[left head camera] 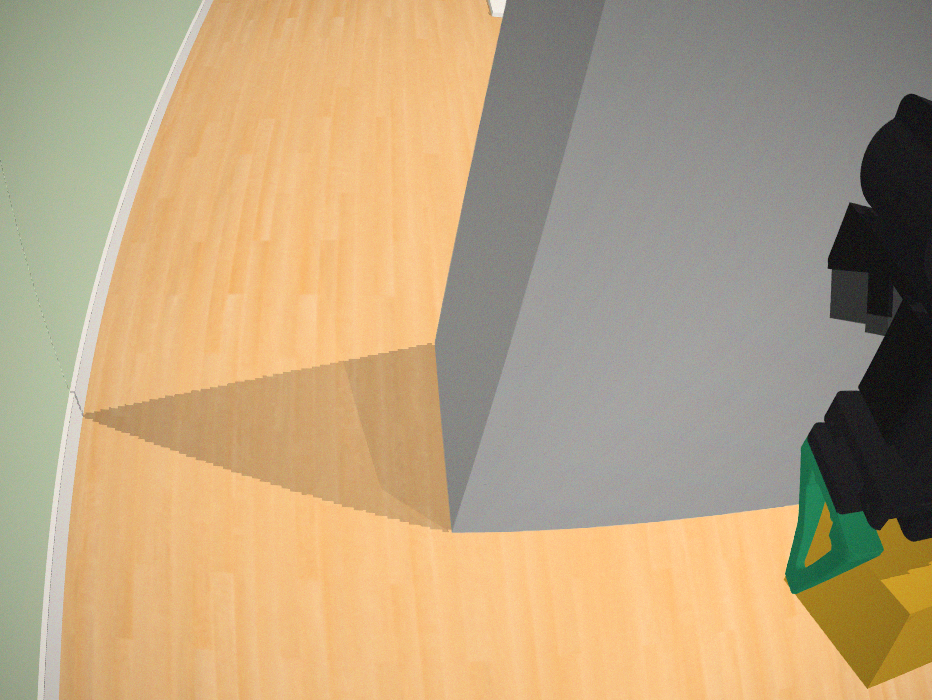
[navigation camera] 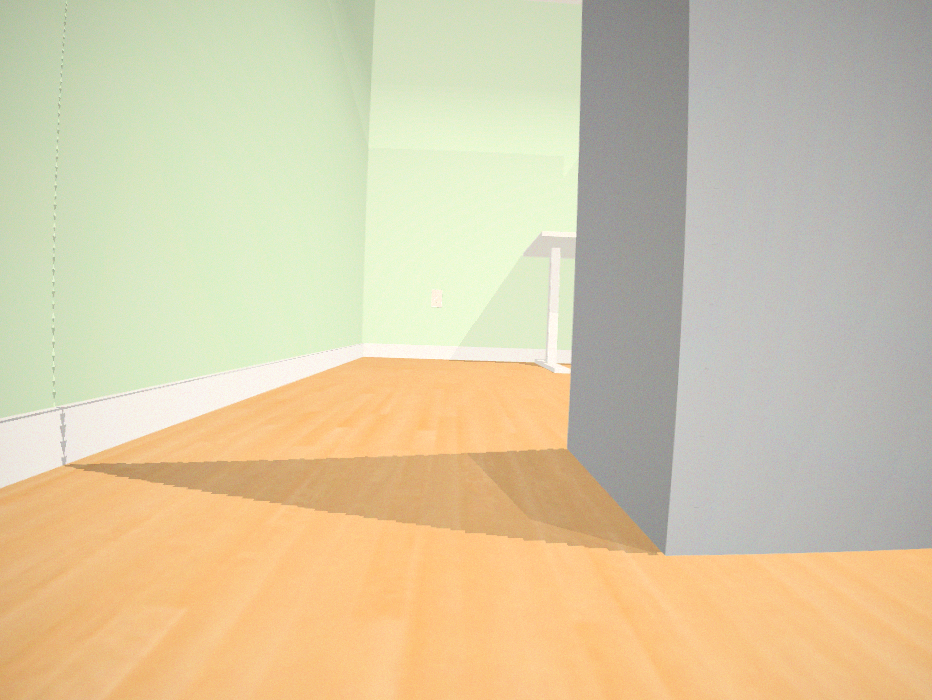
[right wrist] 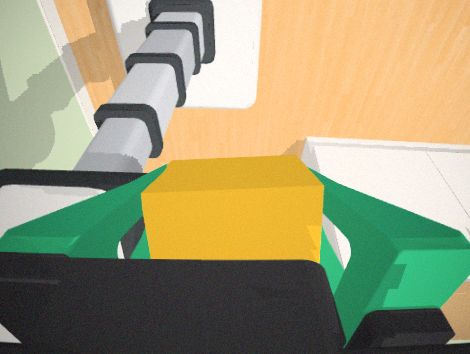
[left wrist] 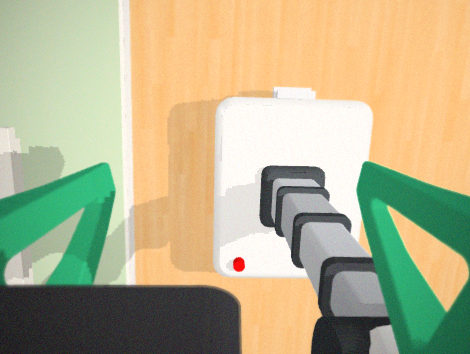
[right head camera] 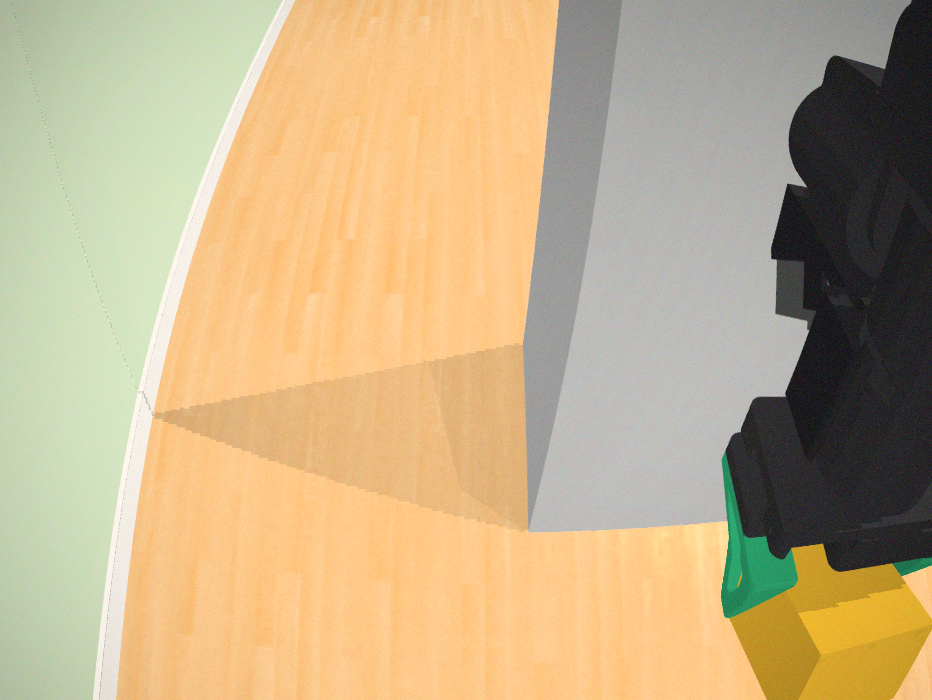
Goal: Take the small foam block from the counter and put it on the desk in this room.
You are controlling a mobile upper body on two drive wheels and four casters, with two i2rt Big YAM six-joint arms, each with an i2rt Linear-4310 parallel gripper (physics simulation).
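Frame: origin at the left arm's base, x ahead, y left, z up, level; centimetres.
Where they show: left gripper, fingertip midpoint: [left wrist: 235, 176]; right gripper, fingertip midpoint: [left head camera: 833, 574] [right wrist: 234, 175].
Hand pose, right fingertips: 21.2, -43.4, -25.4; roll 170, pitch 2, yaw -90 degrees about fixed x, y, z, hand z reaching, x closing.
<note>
After its pixels a point has its place, as x, y, z.
The small yellow foam block [left head camera: 855, 629] {16.8, -40.8, -21.4} [right head camera: 858, 629] {16.8, -43.2, -18.1} [right wrist: 232, 222] {23.0, -43.5, -21.5} is held between the green fingers of my right gripper [right wrist: 234, 175] {21.2, -43.4, -25.4}. The block is in the air, at the lower right in both head camera views. My left gripper [left wrist: 235, 176] {28.9, -0.3, -16.2} is open in the left wrist view, with no object between its fingers. The desk [navigation camera: 553, 308] {316.6, -83.2, -106.5} is white and stands far off near the back wall in the navigation view; one leg and the left end of its top show, and the rest is hidden behind a grey block. The counter cannot be made out for certain.
A large grey block [left head camera: 647, 263] {81.4, -59.9, -66.5} [right head camera: 663, 263] {81.5, -55.2, -67.1} [navigation camera: 791, 301] {81.5, -57.0, -114.1} stands close at the right. A green wall [navigation camera: 210, 195] {154.0, 36.6, -88.4} runs along the left. My white base [left wrist: 290, 135] {20.5, -21.0, -115.0} [right wrist: 230, 85] {-20.0, -38.2, -115.0} stands near that wall. A white surface [right wrist: 380, 170] {-57.7, -109.9, -109.2} lies at the right wrist view's right.
</note>
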